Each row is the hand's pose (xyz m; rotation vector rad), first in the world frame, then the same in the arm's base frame.
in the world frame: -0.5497 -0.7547 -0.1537 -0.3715 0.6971 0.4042
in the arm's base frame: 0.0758 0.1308 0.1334 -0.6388 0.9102 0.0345
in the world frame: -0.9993 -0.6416 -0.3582 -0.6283 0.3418 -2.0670
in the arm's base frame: -0.3608 0.2733 -0.0806 -0.9692 0.0557 -2.3802
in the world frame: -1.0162 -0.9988 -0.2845 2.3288 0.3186 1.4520
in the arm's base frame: -0.4476 -0.0116 0.1307 2.0272 0.2955 1.0460
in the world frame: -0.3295 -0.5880 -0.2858 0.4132 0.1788 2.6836
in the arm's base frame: 0.3070 0.1708 -0.0634 0.4044 0.6381 2.3028
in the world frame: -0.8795 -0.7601 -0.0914 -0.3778 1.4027 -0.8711
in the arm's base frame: -0.2342 0.2368 0.2062 -0.5593 1.3782 -1.3699
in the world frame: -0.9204 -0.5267 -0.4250 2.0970 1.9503 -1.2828
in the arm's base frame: -0.2683 0.3293 -0.1910 2.1489 1.3265 -1.6798
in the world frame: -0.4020 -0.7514 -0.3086 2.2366 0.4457 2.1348
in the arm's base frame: 0.1968 0.0363 -0.0159 2.0435 0.5084 1.6478
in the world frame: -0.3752 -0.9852 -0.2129 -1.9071 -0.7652 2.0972
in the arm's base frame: 0.1832 -0.1423 0.1643 -1.9427 -0.0680 2.2803
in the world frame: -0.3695 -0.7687 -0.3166 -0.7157 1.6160 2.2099
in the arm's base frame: 0.2230 0.0093 -0.0176 -0.4697 2.1031 1.7824
